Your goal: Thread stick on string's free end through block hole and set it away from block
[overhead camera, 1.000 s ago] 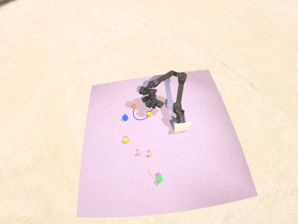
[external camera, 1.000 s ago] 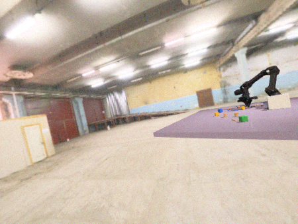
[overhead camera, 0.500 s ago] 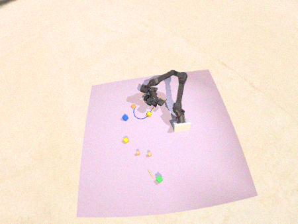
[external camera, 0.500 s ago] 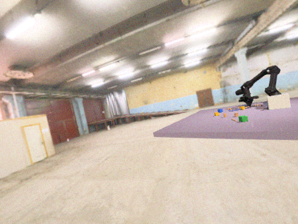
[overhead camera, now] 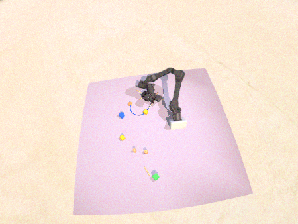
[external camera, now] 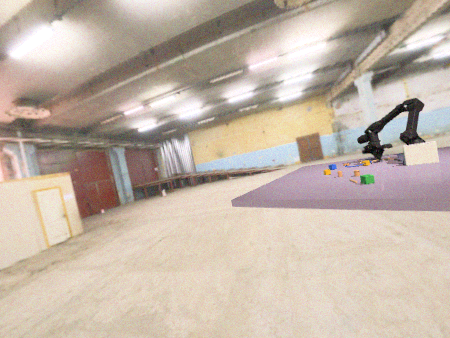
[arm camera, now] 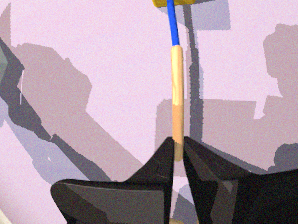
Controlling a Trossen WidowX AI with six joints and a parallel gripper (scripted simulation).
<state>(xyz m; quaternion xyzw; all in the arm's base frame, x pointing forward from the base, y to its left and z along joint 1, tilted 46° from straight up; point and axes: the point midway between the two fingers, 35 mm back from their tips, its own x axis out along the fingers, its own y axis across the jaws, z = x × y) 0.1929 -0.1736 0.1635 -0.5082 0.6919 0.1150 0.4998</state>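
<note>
Right now the yellow cube is 90 mm to the left of my gripper tip, 70 mm ahead of it and 10 mm above it. Round my gripper tip: thin wooden stick 30 mm to the left, 20 mm ahead, 10 mm above; then blue cube 280 mm ahead, 110 mm to the left, 10 mm above; then round wooden button 210 mm ahead, 20 mm to the right.
</note>
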